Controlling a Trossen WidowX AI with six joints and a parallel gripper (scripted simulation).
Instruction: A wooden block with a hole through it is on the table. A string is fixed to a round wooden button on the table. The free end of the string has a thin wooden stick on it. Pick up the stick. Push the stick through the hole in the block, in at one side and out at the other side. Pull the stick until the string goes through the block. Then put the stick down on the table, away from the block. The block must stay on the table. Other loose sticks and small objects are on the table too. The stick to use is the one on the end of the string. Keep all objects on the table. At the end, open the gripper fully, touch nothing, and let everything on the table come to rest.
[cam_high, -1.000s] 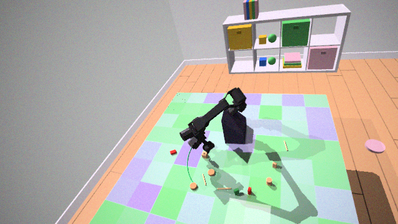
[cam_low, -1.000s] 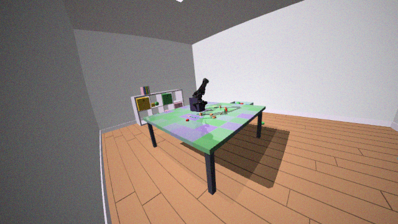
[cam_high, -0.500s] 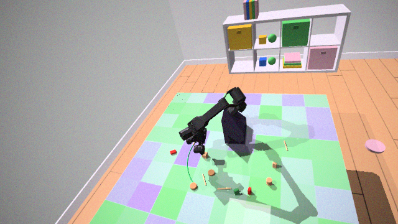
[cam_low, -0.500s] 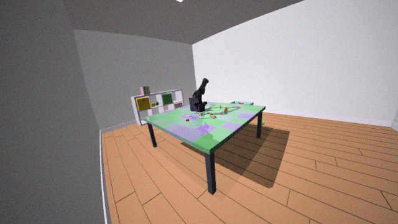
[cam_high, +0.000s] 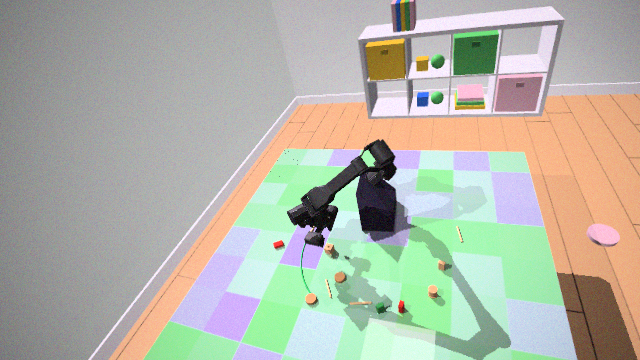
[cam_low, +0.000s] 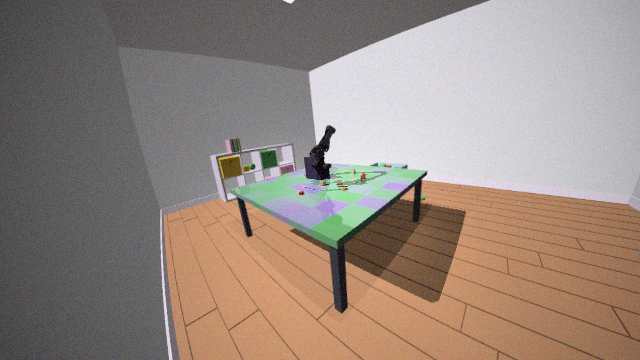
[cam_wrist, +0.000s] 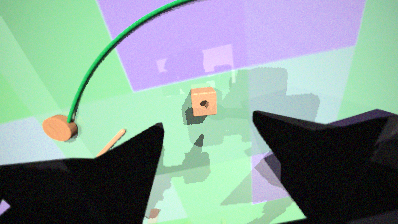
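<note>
My gripper tip is 6 cm above the wooden block. Also, from my gripper tip: wooden cylinder: 14 cm ahead, 39 cm to the left, 6 cm below; green block: 22 cm ahead, 23 cm to the left, 6 cm below.
</note>
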